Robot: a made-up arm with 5 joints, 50 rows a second.
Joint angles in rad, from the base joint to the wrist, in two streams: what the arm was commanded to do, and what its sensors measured. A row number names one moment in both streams.
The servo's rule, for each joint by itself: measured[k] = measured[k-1] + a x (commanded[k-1-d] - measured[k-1]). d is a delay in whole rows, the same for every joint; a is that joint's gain. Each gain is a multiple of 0.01, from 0.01 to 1. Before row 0 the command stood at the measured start. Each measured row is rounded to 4 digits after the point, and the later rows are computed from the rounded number. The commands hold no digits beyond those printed.
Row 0, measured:
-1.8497, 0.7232, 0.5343, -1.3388, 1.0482
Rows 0 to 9, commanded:
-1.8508, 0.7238, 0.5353, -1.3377, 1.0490
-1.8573, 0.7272, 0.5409, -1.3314, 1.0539
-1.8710, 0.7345, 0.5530, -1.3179, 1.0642
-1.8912, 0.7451, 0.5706, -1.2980, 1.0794
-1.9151, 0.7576, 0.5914, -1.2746, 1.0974
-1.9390, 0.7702, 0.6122, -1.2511, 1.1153
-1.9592, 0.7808, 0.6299, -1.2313, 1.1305
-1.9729, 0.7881, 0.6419, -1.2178, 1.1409
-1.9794, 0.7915, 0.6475, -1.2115, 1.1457
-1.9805, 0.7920, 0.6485, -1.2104, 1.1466
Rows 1 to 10, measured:
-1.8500, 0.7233, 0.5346, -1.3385, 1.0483
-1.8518, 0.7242, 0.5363, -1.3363, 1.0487
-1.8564, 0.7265, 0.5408, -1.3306, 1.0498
-1.8648, 0.7306, 0.5488, -1.3205, 1.0519
-1.8769, 0.7365, 0.5603, -1.3063, 1.0551
-1.8918, 0.7439, 0.5743, -1.2892, 1.0593
-1.9080, 0.7520, 0.5893, -1.2713, 1.0643
-1.9236, 0.7599, 0.6035, -1.2547, 1.0697
-1.9370, 0.7669, 0.6154, -1.2413, 1.0750
-1.9474, 0.7724, 0.6243, -1.2317, 1.0800
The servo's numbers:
d 0
a 0.24 0.22 0.27 0.31 0.07

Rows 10 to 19, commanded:
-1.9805, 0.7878, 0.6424, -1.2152, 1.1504
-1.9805, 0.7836, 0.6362, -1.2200, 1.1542
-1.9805, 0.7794, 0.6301, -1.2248, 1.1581
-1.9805, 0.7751, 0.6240, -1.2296, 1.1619
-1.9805, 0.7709, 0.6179, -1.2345, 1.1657
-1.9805, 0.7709, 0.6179, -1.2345, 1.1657
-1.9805, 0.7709, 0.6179, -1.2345, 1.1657
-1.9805, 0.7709, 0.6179, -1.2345, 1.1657
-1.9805, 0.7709, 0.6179, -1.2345, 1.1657
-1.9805, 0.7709, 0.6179, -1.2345, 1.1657
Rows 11 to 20, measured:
-1.9553, 0.7758, 0.6292, -1.2266, 1.0849
-1.9613, 0.7775, 0.6311, -1.2246, 1.0898
-1.9659, 0.7779, 0.6308, -1.2247, 1.0946
-1.9694, 0.7773, 0.6290, -1.2262, 1.0993
-1.9721, 0.7759, 0.6260, -1.2288, 1.1039
-1.9741, 0.7748, 0.6238, -1.2306, 1.1082
-1.9756, 0.7739, 0.6222, -1.2318, 1.1122
-1.9768, 0.7732, 0.6210, -1.2326, 1.1159
-1.9777, 0.7727, 0.6202, -1.2332, 1.1194
-1.9784, 0.7723, 0.6196, -1.2336, 1.1226

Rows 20 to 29, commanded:
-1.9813, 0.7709, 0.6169, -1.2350, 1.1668
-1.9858, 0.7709, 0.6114, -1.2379, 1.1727
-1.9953, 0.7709, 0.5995, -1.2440, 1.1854
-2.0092, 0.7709, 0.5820, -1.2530, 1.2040
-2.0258, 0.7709, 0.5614, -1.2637, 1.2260
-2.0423, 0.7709, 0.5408, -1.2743, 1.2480
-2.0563, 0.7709, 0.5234, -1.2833, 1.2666
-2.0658, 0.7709, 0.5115, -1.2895, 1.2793
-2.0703, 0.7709, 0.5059, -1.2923, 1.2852
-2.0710, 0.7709, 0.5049, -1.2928, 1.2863
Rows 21 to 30, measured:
-1.9791, 0.7720, 0.6189, -1.2340, 1.1257
-1.9807, 0.7718, 0.6169, -1.2352, 1.1290
-1.9842, 0.7716, 0.6122, -1.2379, 1.1329
-1.9902, 0.7714, 0.6040, -1.2426, 1.1379
-1.9987, 0.7713, 0.5925, -1.2491, 1.1441
-2.0092, 0.7712, 0.5785, -1.2569, 1.1514
-2.0205, 0.7711, 0.5636, -1.2651, 1.1595
-2.0314, 0.7711, 0.5495, -1.2727, 1.1679
-2.0407, 0.7711, 0.5377, -1.2788, 1.1761
-2.0480, 0.7711, 0.5288, -1.2831, 1.1838

